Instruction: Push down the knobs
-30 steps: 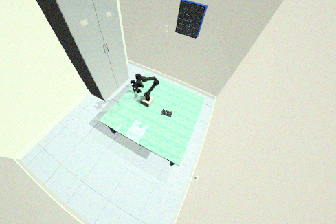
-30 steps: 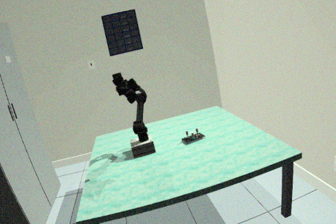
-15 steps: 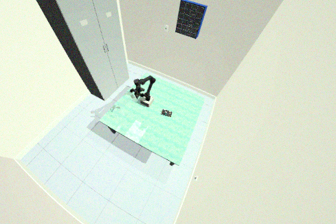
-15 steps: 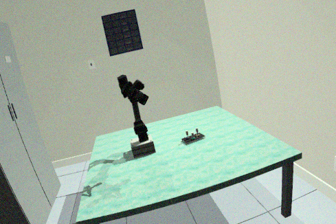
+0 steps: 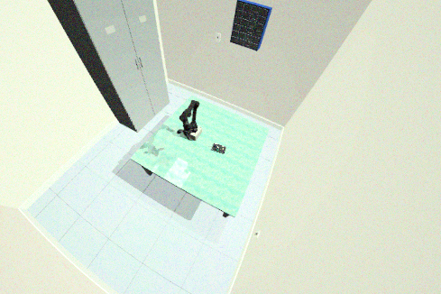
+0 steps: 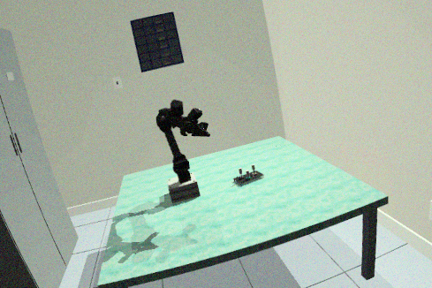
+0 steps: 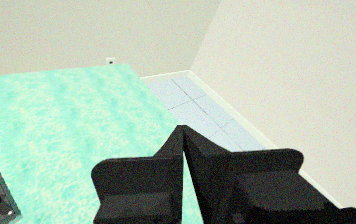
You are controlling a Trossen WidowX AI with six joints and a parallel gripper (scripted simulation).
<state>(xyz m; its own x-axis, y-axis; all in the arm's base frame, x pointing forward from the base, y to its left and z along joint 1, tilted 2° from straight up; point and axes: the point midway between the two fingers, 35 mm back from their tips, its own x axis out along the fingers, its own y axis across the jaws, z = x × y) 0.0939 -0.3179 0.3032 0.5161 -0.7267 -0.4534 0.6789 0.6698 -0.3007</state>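
Right now the grey round knob is 34 cm below my gripper tip, 24 cm ahead of it and 23 cm to the left of it. The rest, counted from my gripper tip: teal potentiometer 35 cm below, 24 cm ahead, 23 cm to the left.
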